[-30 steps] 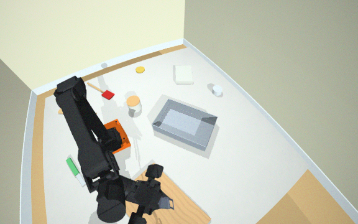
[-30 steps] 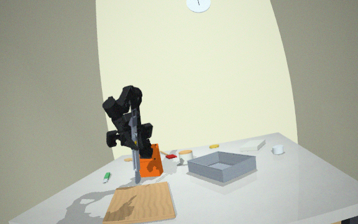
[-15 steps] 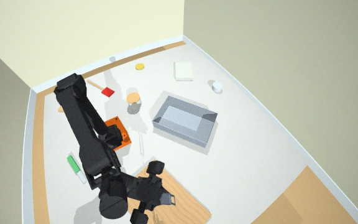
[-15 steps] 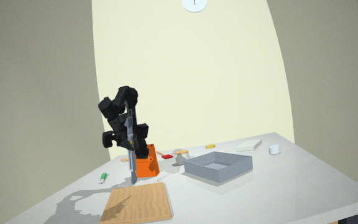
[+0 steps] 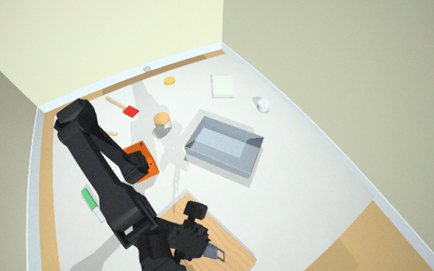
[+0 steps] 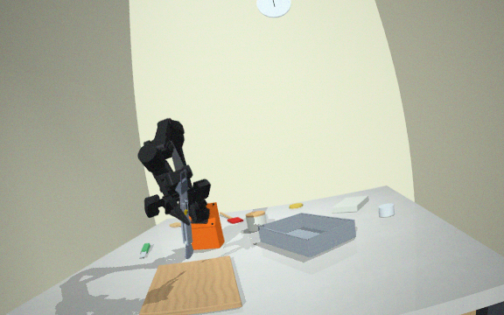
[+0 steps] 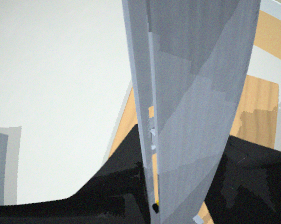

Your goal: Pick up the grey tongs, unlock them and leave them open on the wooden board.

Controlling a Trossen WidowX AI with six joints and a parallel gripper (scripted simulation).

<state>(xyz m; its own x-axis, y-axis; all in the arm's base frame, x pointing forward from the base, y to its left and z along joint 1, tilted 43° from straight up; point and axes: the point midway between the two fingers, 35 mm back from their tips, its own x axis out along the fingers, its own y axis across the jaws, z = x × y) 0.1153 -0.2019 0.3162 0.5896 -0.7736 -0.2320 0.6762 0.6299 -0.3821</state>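
My gripper tip is 17 cm above the wooden board and 5 cm past it. Also, from my gripper tip: red spatula (83 cm to the left, 18 cm behind, 17 cm below); grey roasting tin (34 cm to the left, 23 cm ahead, 15 cm below); white block (73 cm to the left, 42 cm ahead, 17 cm below).
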